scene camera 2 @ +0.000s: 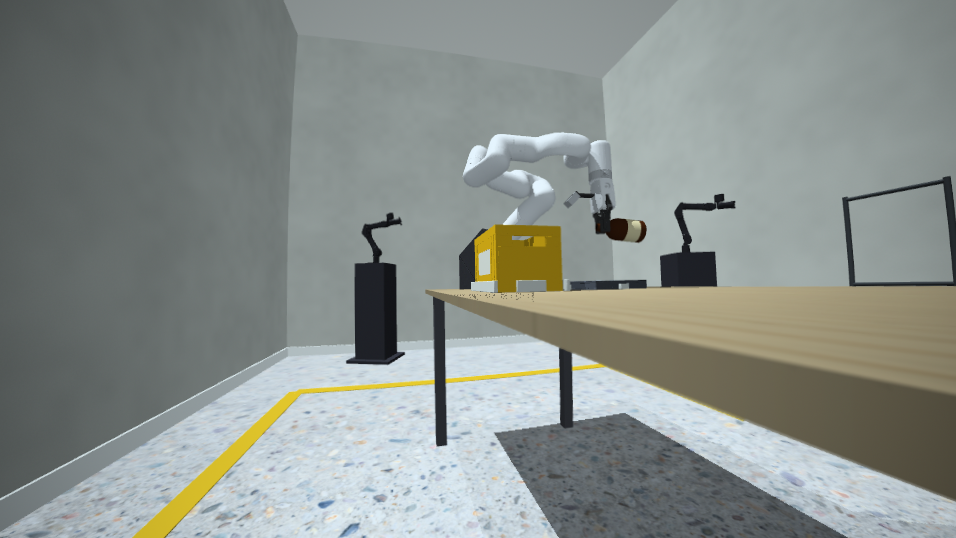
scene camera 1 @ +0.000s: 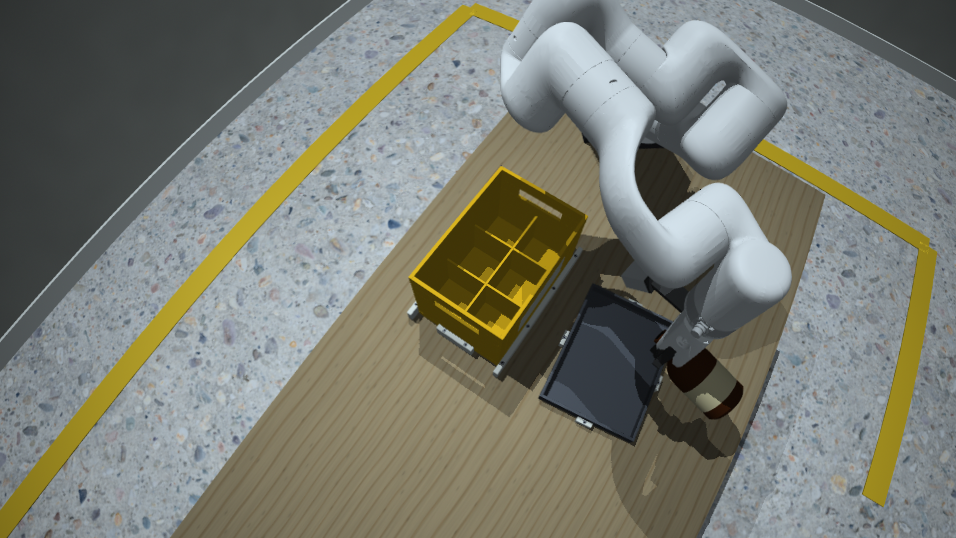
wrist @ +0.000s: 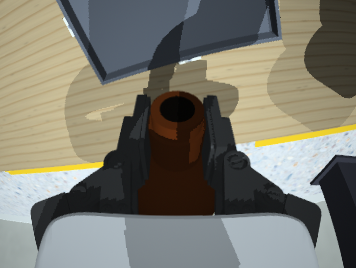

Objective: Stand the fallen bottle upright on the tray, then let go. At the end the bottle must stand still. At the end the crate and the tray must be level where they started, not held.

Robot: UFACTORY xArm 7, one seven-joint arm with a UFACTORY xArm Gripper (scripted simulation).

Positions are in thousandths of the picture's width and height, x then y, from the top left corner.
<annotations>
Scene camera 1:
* dark grey tray: 634,692
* brown bottle: 737,707
</annotations>
